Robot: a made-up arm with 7 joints.
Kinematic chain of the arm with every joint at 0, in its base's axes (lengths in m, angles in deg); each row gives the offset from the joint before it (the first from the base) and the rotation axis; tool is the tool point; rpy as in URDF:
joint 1: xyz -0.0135 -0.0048 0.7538 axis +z
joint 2: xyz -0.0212 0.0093 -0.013 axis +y
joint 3: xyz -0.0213 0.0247 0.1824 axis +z
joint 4: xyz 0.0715 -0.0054 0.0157 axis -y
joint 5: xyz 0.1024 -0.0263 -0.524 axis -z
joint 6: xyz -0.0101 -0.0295 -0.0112 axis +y
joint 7: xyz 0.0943 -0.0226 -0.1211 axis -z
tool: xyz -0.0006 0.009 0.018 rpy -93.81 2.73 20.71
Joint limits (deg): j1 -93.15..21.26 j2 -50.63..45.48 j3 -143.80..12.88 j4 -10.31..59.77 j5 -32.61..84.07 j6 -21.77..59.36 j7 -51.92..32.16
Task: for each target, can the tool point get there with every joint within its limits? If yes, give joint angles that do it. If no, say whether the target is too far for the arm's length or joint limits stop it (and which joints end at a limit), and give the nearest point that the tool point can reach.
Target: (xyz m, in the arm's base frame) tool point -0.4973 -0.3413 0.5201
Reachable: yes | joints -54.86 -28.60 -89.46 47.32 2.12 48.04 24.74
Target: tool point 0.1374 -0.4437 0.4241
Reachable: yes | joints -9.45 5.47 -47.24 36.26 71.50 19.18 -17.00
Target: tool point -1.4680 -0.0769 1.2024
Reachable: no: too far | nearest point -0.7284 -0.0402 0.9637 | short by 0.778 m
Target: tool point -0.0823 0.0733 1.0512
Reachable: no: joint limits stop it (at a limit: joint 2, joint 3, joint 4, joint 5, joint 6, joint 7) | nearest point -0.3592 0.3876 1.1505 | short by 0.431 m
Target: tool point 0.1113 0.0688 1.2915
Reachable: no: joint limits stop it (at a limit: joint 1, joint 2, joint 4, joint 6, joint 7) | nearest point 0.2911 0.1356 1.3273 | short by 0.195 m
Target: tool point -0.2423 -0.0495 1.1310
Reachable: no: joint limits stop it (at a limit: joint 1, joint 2, joint 4, joint 5, joint 6, joint 7) | nearest point -0.3931 -0.2400 1.2280 | short by 0.262 m
